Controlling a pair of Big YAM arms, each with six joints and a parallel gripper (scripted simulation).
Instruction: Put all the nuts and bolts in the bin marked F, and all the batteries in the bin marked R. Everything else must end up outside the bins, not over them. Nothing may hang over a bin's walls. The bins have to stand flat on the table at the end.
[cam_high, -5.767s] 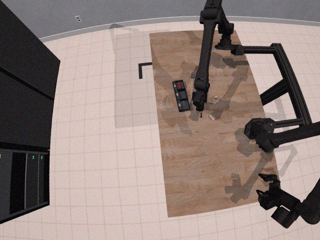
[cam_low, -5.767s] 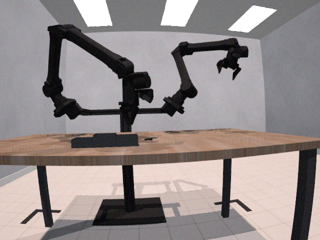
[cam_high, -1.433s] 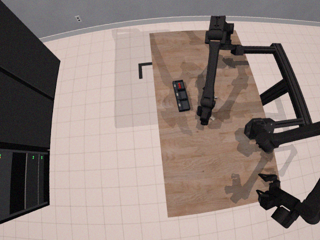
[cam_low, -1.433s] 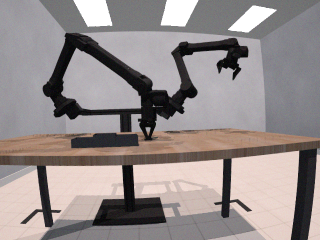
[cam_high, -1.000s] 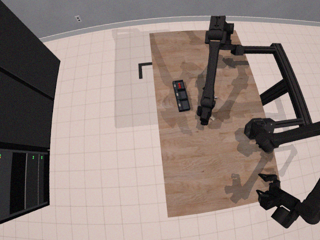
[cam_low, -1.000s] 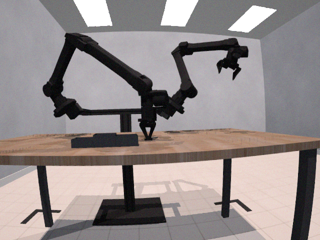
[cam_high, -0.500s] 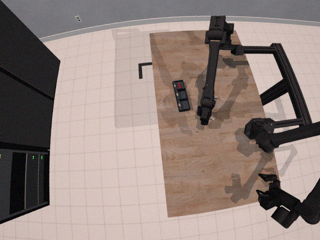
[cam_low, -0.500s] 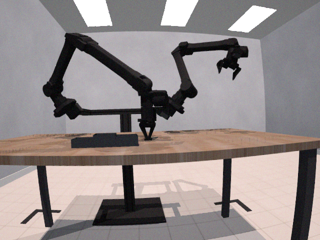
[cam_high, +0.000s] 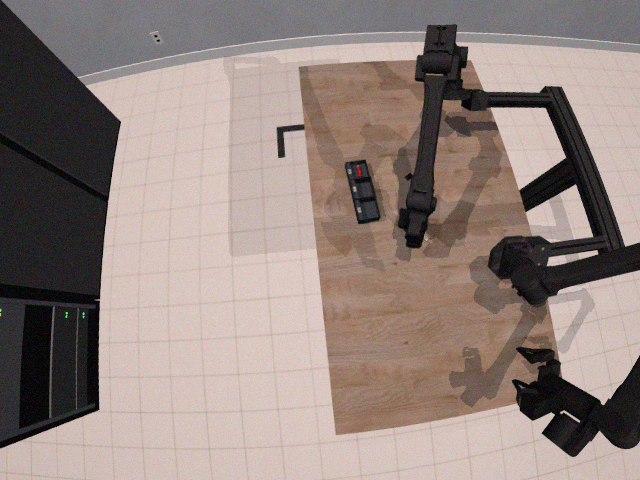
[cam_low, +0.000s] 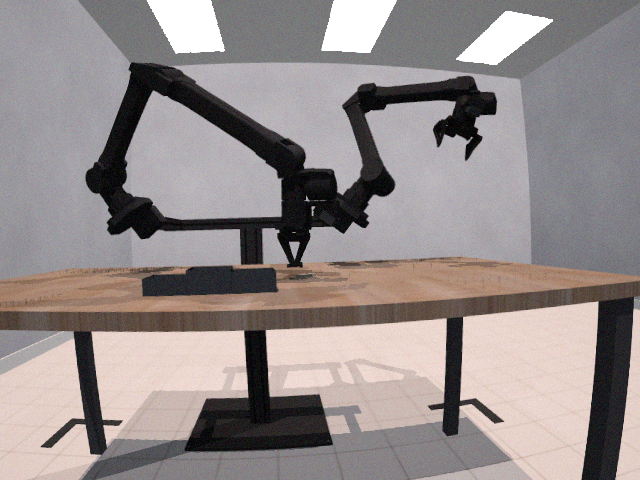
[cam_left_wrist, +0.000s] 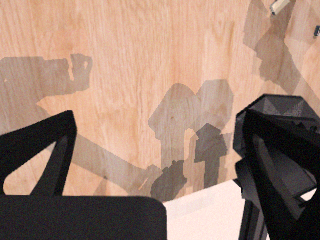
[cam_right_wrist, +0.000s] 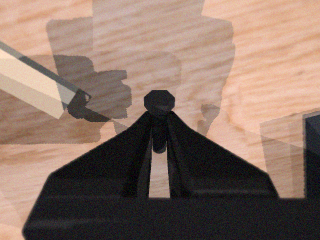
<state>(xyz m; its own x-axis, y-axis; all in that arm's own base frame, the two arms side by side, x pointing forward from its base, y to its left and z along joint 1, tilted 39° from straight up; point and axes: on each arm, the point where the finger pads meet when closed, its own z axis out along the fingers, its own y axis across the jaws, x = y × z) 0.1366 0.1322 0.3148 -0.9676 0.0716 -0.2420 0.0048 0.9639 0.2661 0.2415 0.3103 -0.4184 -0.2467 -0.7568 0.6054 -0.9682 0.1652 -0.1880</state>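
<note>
The black three-compartment bin row lies 180 mm to the right of my right hand, 130 mm ahead of it and 20 mm below it. Round my right hand: beige block (70 mm behind, 40 mm below, 30 mm to the left); silver piece (150 mm behind, 120 mm to the right, 30 mm below); black bolt (10 mm to the left).
</note>
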